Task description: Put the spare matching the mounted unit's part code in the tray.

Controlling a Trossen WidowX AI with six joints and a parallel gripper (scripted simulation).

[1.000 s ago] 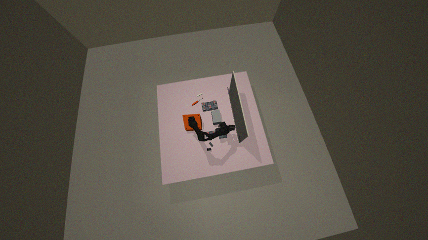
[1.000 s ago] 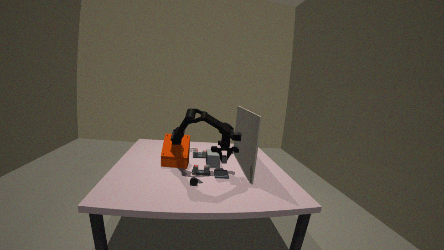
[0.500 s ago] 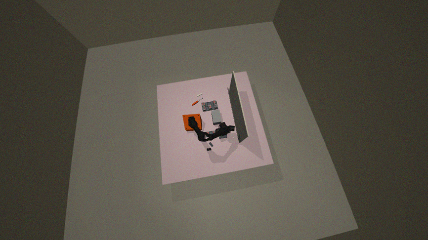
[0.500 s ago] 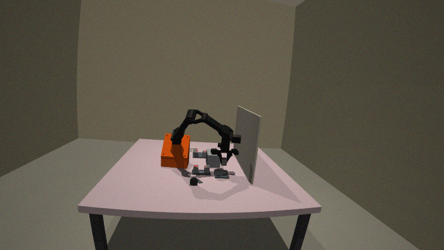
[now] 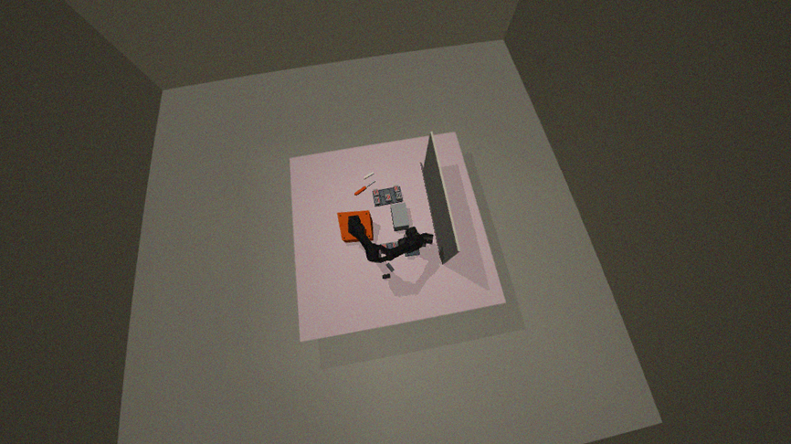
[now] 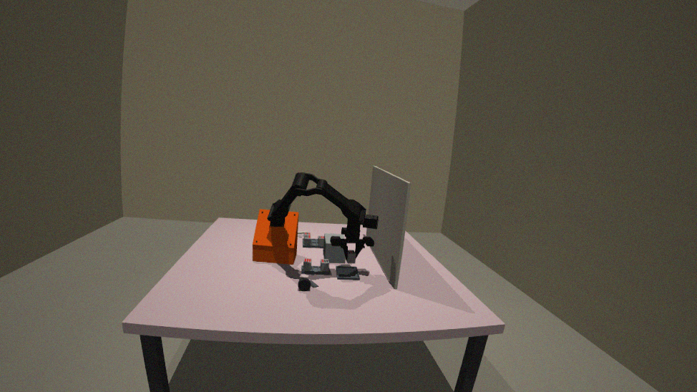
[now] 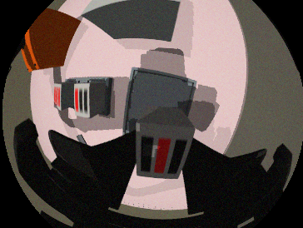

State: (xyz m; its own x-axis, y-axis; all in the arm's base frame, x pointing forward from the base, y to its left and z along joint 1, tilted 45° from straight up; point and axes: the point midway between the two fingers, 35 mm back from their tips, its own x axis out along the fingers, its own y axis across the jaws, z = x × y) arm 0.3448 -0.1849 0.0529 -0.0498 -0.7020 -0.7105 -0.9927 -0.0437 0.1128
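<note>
My gripper tip is 1 cm past the flat grey tray and 7 cm above it. Also, from my gripper tip: tall grey panel 17 cm ahead, 21 cm to the left, 15 cm above; then mounted unit 6 cm behind, 21 cm to the left, 2 cm below.
</note>
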